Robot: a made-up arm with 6 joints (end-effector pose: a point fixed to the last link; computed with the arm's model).
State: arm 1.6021 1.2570 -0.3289 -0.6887 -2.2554 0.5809
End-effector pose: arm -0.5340 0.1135 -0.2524 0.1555 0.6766 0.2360 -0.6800
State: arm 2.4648 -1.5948 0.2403 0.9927 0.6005 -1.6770
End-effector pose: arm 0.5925 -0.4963 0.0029 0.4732 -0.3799 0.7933 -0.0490
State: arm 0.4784 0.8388 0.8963 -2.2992 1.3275 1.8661
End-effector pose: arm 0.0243 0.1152 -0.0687 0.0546 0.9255 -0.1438 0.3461
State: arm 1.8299 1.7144 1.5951 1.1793 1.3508 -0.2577
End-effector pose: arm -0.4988 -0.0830 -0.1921 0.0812 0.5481 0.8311 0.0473
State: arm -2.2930 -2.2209 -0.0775 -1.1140 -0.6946 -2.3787
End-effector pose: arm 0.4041 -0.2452 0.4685 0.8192 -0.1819 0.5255 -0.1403
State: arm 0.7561 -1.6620 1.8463 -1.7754 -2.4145 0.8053
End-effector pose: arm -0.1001 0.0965 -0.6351 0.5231 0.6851 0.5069 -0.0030
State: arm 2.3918 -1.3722 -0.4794 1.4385 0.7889 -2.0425
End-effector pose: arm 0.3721 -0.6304 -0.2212 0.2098 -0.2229 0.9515 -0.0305
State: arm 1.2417 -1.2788 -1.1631 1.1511 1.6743 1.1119
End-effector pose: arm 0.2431 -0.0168 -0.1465 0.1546 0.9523 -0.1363 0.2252
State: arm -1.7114 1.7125 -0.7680 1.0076 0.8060 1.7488
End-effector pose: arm 0.0883 0.1930 0.5082 0.3449 0.0007 -0.2637 0.9008
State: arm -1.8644 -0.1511 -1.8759 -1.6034 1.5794 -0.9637
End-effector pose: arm 0.3261 0.2154 -0.5759 0.3955 -0.0287 0.7554 0.5217
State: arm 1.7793 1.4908 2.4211 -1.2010 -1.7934 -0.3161
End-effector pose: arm -0.0661 -0.4916 0.8638 0.6560 -0.3571 0.3634 -0.5568
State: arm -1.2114 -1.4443 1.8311 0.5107 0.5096 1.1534
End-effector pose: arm -0.0357 0.1475 0.4231 0.9109 -0.2683 -0.3028 -0.0807
